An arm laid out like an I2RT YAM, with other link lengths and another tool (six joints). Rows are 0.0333 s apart.
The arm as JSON. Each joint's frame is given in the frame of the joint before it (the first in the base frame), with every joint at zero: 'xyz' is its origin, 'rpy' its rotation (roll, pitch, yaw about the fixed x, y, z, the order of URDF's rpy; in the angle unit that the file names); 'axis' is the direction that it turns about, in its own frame. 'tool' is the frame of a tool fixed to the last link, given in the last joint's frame.
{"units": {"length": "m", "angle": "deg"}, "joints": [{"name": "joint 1", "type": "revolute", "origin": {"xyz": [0.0, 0.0, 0.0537], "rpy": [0.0, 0.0, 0.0]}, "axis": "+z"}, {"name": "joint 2", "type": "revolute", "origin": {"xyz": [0.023, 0.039, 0.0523], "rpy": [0.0, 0.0, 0.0]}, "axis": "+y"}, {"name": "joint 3", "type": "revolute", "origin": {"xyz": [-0.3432, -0.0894, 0.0], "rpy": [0.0, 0.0, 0.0]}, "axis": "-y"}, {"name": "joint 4", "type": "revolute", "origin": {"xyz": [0.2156, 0.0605, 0.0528], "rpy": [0.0, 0.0, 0.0]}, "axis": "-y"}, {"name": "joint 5", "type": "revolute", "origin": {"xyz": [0.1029, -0.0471, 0.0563], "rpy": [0.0, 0.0, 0.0]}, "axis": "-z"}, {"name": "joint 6", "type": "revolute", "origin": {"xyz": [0.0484, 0.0, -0.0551], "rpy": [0.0, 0.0, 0.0]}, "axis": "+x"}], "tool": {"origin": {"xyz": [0.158, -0.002, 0.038], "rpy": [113.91, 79.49, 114.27]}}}
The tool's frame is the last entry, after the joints.
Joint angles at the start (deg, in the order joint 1, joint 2, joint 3, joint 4, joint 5, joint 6):
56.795 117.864 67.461 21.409 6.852 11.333
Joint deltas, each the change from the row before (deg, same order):
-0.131 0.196 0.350 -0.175 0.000 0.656
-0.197 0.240 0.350 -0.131 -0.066 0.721
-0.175 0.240 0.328 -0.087 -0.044 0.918
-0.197 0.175 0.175 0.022 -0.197 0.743
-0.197 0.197 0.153 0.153 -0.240 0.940
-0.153 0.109 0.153 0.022 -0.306 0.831
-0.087 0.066 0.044 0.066 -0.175 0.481
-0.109 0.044 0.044 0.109 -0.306 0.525
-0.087 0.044 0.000 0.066 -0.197 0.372
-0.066 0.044 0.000 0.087 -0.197 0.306
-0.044 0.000 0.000 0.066 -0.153 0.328
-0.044 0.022 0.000 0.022 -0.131 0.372
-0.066 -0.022 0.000 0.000 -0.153 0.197
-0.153 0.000 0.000 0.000 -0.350 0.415
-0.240 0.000 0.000 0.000 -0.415 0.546
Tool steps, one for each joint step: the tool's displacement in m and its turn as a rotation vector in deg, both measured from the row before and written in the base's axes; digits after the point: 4 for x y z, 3 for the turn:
0.0022 -0.0001 -0.0002 0.360 0.445 -0.447
0.0027 -0.0004 -0.0005 0.416 0.514 -0.487
0.0026 -0.0004 -0.0005 0.544 0.621 -0.579
0.0021 -0.0005 -0.0006 0.502 0.556 -0.383
0.0021 -0.0004 -0.0004 0.700 0.654 -0.439
0.0013 -0.0001 -0.0001 0.618 0.634 -0.284
0.0007 -0.0001 -0.0002 0.361 0.363 -0.164
0.0006 0.0000 0.0002 0.475 0.409 -0.092
0.0005 -0.0002 -0.0003 0.285 0.313 -0.092
0.0003 0.0000 -0.0002 0.264 0.258 -0.039
0.0002 0.0000 0.0002 0.283 0.242 -0.066
0.0002 -0.0001 -0.0002 0.247 0.301 -0.106
0.0002 -0.0002 0.0002 0.171 0.180 -0.025
0.0006 -0.0005 -0.0002 0.330 0.417 -0.043
0.0012 -0.0011 -0.0002 0.421 0.532 -0.136

